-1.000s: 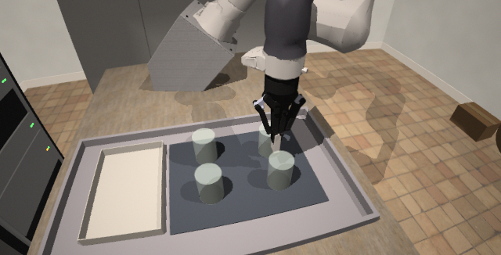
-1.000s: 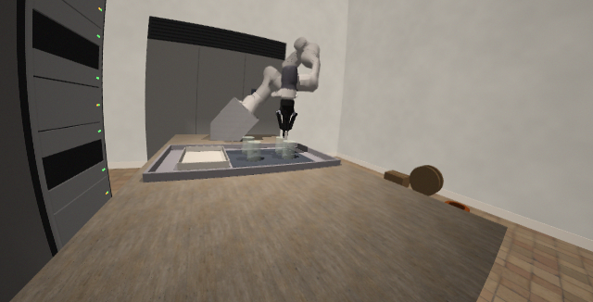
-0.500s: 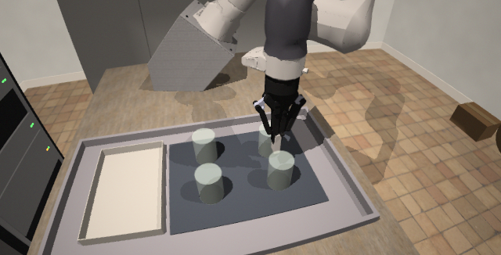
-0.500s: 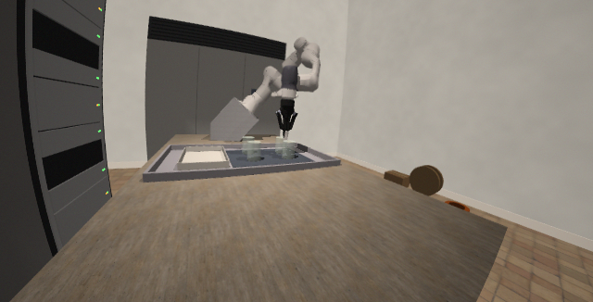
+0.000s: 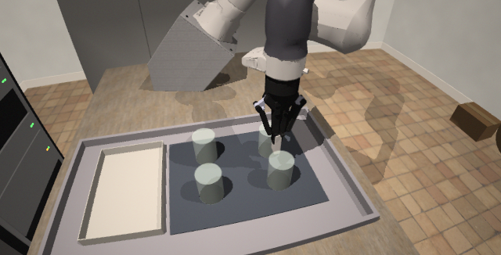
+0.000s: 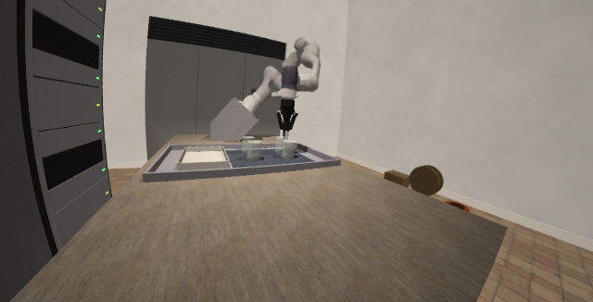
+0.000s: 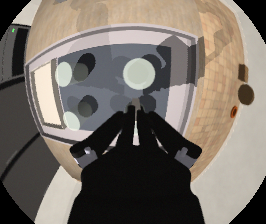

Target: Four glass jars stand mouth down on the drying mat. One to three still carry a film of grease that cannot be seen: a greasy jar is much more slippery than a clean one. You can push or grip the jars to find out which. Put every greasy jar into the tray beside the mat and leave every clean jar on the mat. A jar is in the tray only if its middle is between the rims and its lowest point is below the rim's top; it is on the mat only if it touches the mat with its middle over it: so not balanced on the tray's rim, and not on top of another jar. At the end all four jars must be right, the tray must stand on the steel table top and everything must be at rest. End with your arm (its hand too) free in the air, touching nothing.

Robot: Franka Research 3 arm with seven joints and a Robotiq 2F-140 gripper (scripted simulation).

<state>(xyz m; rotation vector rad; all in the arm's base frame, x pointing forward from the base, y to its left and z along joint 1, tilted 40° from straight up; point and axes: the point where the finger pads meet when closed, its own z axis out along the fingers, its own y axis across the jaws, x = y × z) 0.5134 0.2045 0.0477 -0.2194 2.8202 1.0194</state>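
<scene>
My hand is 20 cm to the left of the rimmed steel table top, 11 cm above it and 4 cm short of it. Round my hand: dark drying mat (11 cm below, 10 cm to the right, 1 cm ahead); then cream tray (41 cm to the right, 10 cm below, 6 cm ahead).
</scene>
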